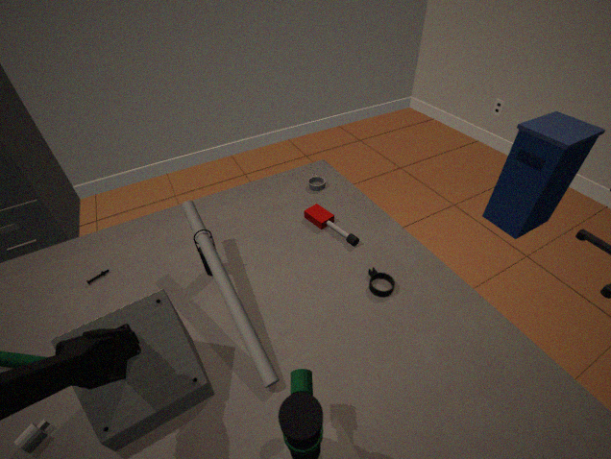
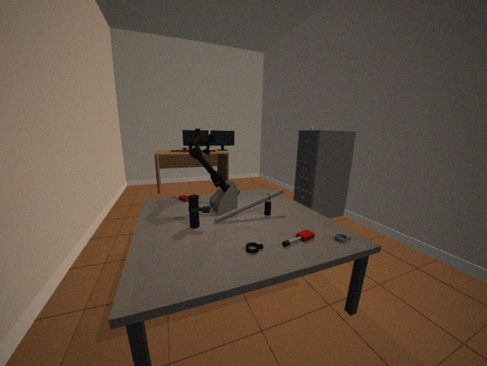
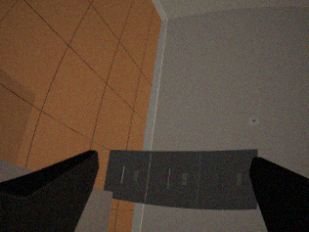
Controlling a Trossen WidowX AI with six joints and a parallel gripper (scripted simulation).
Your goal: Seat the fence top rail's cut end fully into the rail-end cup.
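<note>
Now: gripper tip 720 mm short of the green rail-end cup, 310 mm to the left of it and 340 mm above it. The rest, counted from my gripper tip: small dark post 710 mm ahead, 180 mm to the left, 360 mm below; then black bolt 390 mm ahead, 350 mm to the left, 460 mm below.
</note>
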